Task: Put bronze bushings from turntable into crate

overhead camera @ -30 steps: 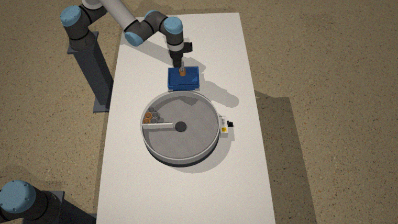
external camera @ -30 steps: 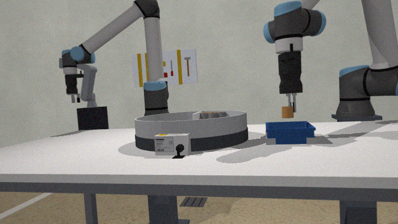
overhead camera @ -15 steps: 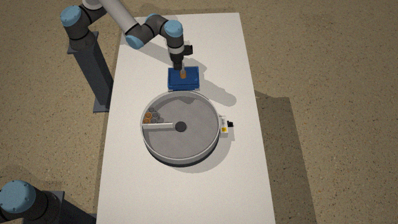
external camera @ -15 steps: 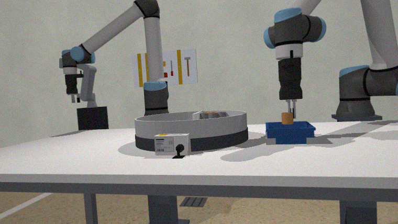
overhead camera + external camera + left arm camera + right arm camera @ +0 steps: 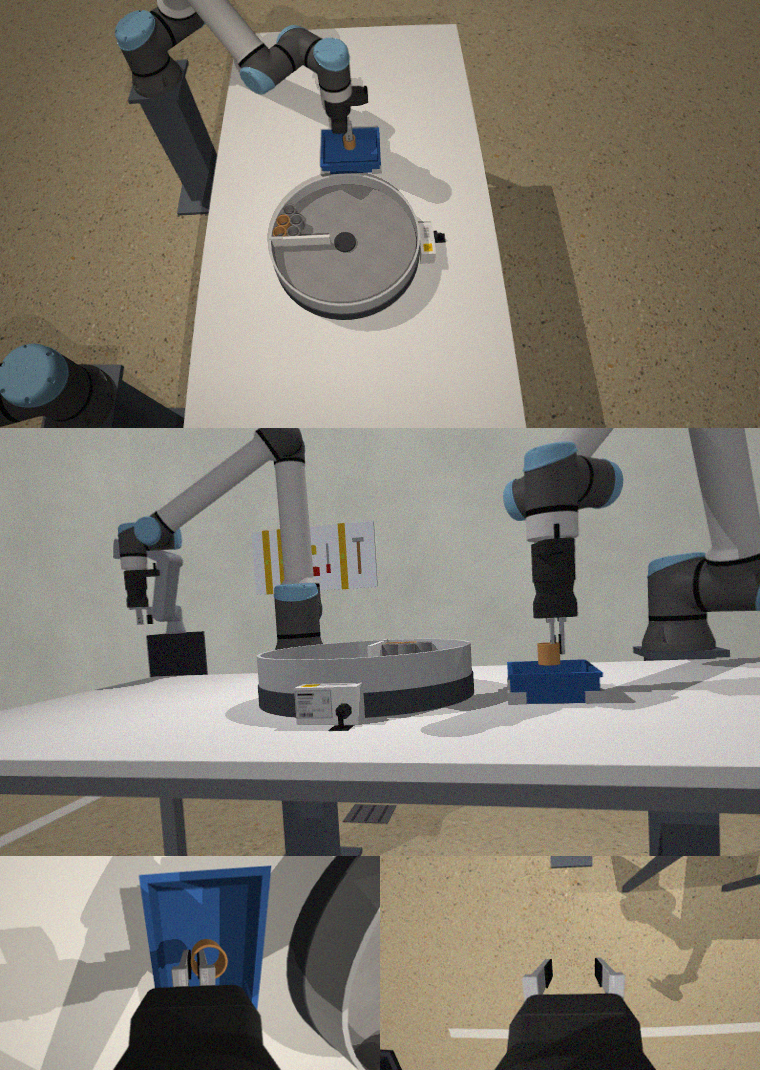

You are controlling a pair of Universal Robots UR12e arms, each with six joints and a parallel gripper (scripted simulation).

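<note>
Right now my left hand is 20 mm to the left of the blue crate and 70 mm above it.
</note>
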